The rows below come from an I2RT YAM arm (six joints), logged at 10 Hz.
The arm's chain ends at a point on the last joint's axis. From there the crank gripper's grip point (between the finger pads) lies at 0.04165 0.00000 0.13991 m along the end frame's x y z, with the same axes.
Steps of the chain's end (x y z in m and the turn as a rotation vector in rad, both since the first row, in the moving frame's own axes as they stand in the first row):
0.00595, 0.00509, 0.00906, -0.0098, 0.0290, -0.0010
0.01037, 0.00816, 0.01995, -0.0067, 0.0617, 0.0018
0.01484, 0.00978, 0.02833, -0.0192, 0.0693, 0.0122
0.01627, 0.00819, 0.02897, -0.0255, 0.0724, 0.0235
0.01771, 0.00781, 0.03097, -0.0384, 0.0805, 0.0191
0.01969, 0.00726, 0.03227, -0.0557, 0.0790, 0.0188
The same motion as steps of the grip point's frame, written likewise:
0.00999, 0.00641, 0.00779, -0.0098, 0.0290, -0.0010
0.01892, 0.00917, 0.01711, -0.0067, 0.0617, 0.0018
0.02441, 0.01300, 0.02508, -0.0192, 0.0693, 0.0122
0.02623, 0.01281, 0.02553, -0.0255, 0.0724, 0.0235
0.02876, 0.01401, 0.02705, -0.0384, 0.0805, 0.0191
0.03051, 0.01583, 0.02831, -0.0557, 0.0790, 0.0188

